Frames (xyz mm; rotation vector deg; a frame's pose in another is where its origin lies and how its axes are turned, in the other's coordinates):
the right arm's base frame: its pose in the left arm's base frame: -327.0 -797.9 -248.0 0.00 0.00 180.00
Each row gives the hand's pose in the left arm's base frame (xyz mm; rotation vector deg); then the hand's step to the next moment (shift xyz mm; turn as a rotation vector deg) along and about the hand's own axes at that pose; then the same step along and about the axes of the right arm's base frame.
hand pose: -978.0 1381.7 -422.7 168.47 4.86 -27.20
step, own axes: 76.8 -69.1 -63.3 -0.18 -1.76 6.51
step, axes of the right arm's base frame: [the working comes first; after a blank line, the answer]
step, axes of the left arm's base frame: 86.7 81.0 24.6 -2.32 0.63 -6.30

-86.7 -81.0 24.6 2.32 -0.63 -6.30
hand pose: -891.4 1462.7 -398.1 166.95 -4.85 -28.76
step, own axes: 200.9 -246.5 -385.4 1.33 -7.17 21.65
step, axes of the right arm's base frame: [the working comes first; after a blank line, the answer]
step, axes of the left arm's base frame: 325.0 290.1 244.6 -5.86 3.24 -21.84

-325.0 -290.1 244.6 5.86 -3.24 -21.84
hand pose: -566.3 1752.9 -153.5 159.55 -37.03 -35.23
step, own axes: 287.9 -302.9 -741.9 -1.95 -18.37 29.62
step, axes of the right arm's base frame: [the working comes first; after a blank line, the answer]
step, axes of the left arm's base frame: 676.2 218.0 469.3 -7.92 13.70 -31.12

-676.2 -218.0 469.3 7.92 -13.70 -31.12
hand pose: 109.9 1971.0 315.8 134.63 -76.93 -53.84
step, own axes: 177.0 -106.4 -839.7 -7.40 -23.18 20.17
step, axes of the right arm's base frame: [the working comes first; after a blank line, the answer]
step, axes of the left arm's base frame: 684.8 -157.9 503.8 -0.47 20.11 -24.37

-684.8 157.9 503.8 0.47 -20.11 -24.37
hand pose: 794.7 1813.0 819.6 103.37 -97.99 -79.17
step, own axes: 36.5 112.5 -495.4 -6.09 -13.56 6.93
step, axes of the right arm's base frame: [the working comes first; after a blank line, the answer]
step, axes of the left arm's base frame: 311.9 -251.4 314.6 3.82 11.46 -11.10

-311.9 251.4 314.6 -3.82 -11.46 -11.10
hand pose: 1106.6 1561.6 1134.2 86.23 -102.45 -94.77
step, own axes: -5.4 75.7 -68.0 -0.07 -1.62 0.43
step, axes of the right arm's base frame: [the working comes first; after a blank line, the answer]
step, axes of the left arm's base frame: 17.7 -48.8 87.7 0.49 0.62 -1.48

-17.7 48.8 87.7 -0.49 -0.62 -1.48
